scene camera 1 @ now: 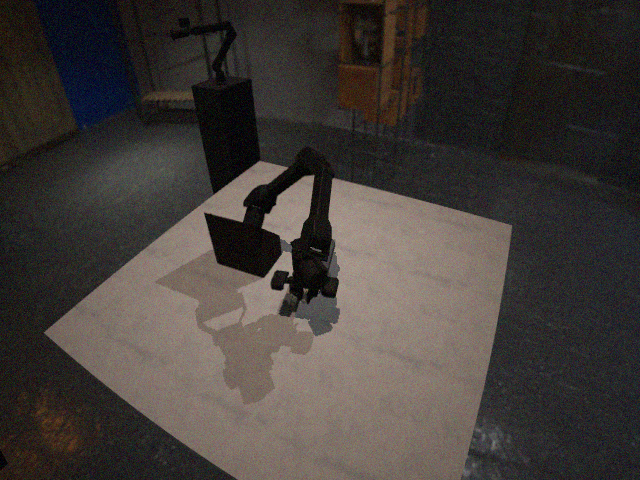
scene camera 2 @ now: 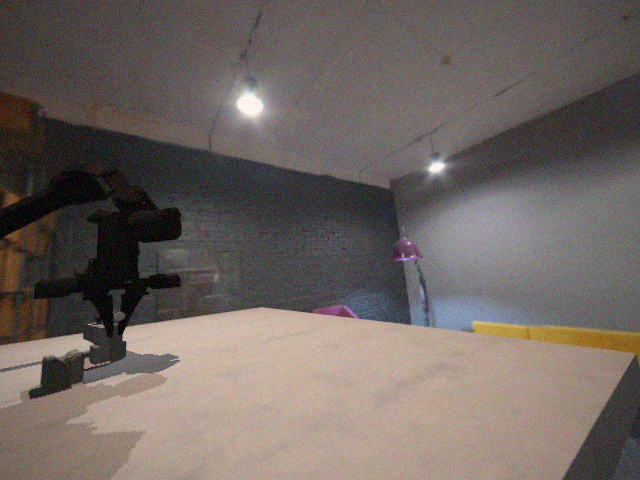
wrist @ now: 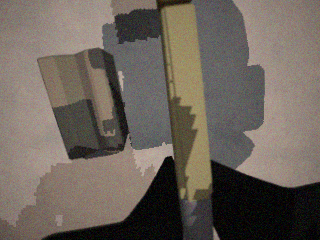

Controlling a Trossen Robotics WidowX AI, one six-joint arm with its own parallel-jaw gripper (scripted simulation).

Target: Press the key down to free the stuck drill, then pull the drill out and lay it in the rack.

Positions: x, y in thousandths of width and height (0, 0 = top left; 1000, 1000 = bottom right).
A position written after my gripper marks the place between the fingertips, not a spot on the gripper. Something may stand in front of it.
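A rack (scene camera 2: 90, 778) is present; the rack also shows at (wrist: 261, 369). A drill is held by my gripper (scene camera 2: 180, 701), and the gripper shows as well at (scene camera 1: 479, 630) and at (wrist: 564, 673).
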